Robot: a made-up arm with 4 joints. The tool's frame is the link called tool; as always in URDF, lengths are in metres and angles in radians. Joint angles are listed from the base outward. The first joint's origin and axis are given. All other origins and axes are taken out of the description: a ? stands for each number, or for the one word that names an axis. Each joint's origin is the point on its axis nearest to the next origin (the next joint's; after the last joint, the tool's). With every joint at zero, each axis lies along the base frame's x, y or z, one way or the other. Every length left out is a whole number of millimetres.
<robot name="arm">
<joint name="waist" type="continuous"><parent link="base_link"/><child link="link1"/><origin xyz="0.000 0.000 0.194" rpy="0.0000 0.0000 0.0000"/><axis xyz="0 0 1"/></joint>
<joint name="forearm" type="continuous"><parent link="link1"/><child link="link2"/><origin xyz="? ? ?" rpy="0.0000 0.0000 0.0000"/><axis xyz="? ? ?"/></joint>
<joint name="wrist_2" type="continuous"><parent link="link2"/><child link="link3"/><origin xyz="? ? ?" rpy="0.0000 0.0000 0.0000"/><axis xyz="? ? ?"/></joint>
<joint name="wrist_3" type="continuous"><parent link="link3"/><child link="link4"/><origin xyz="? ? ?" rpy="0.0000 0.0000 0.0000"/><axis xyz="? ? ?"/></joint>
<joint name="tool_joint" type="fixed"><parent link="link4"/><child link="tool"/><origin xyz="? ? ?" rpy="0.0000 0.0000 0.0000"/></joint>
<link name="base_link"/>
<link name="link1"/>
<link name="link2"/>
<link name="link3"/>
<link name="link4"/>
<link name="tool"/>
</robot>
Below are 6 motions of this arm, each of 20 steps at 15 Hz.
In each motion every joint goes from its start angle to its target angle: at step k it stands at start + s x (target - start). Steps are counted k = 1, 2, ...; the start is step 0. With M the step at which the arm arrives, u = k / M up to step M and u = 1 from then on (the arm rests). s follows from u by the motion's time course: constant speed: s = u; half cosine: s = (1 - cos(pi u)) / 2; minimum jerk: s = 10 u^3 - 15 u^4 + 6 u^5.
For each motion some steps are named. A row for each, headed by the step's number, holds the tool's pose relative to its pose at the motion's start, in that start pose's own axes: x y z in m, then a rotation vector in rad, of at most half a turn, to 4 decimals.
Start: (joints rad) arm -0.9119 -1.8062 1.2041 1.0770
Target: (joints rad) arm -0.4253 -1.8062 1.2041 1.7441
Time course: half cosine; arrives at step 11
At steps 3, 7, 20:
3: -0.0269 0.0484 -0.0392 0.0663 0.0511 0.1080
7: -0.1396 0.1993 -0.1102 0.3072 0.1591 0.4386
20: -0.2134 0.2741 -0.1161 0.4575 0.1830 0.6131

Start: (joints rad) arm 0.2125 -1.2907 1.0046 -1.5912
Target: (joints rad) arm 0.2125 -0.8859 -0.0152 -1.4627
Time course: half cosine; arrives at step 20
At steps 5, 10, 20:
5: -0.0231 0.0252 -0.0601 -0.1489 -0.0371 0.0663
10: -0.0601 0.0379 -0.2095 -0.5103 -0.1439 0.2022
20: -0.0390 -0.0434 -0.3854 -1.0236 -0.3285 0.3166

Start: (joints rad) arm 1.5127 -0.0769 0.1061 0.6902
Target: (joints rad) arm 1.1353 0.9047 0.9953 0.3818
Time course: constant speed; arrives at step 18
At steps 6, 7, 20:
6: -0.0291 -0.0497 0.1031 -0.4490 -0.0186 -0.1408
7: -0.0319 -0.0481 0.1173 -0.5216 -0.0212 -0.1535
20: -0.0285 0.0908 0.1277 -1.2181 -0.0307 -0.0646

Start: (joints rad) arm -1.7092 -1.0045 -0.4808 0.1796
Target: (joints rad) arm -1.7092 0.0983 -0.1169 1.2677
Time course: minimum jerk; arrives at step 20
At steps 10, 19, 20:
10: -0.0822 0.0285 0.0190 -0.5383 0.0635 0.3209
19: -0.2095 0.0360 -0.0613 -1.0240 0.4626 0.6471
20: -0.2098 0.0359 -0.0615 -1.0250 0.4639 0.6478

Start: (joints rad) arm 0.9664 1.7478 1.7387 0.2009
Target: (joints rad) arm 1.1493 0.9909 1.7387 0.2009
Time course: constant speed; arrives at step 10
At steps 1, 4, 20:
1: 0.0000 -0.0483 0.0109 -0.0185 -0.0147 -0.0742
4: -0.0221 -0.1894 0.0489 -0.0660 -0.0615 -0.2981
20: -0.1593 -0.4306 0.1317 -0.1240 -0.1621 -0.7504

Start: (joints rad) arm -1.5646 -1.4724 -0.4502 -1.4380
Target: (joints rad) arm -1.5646 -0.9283 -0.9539 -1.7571
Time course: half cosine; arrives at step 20
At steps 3, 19, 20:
3: 0.0075 -0.0093 -0.0049 -0.0305 -0.0229 -0.0307
19: 0.1204 -0.2424 0.0046 -0.4838 -0.4360 -0.6581
20: 0.1207 -0.2443 0.0052 -0.4863 -0.4387 -0.6628

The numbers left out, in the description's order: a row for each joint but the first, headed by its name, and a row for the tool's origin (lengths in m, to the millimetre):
forearm: xyz 0.272 0.067 0.000, axis -1 0 0
wrist_2: xyz 0.000 -0.037 -0.045, axis 0 -1 0
wrist_3: xyz 0.394 0.000 0.055, axis 0 0 1
tool: xyz 0.310 0.078 0.000

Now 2 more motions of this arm.
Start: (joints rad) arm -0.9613 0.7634 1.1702 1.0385
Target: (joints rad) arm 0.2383 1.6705 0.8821 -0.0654
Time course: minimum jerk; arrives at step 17
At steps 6, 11, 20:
6: 0.1337 0.0565 0.1408 -0.0720 -0.1539 0.0097
11: 0.2378 0.2591 0.5178 -0.3143 -0.5229 -0.0614
20: 0.1877 0.3665 0.6907 -0.4399 -0.7429 -0.1553

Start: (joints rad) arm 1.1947 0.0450 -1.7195 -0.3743
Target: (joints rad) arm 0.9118 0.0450 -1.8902 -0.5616
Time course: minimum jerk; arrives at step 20
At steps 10, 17, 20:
10: 0.0185 -0.0481 -0.0721 0.0892 0.1403 -0.0665
17: 0.0232 -0.0794 -0.1470 0.1600 0.2791 -0.1175
20: 0.0231 -0.0807 -0.1514 0.1635 0.2870 -0.1200

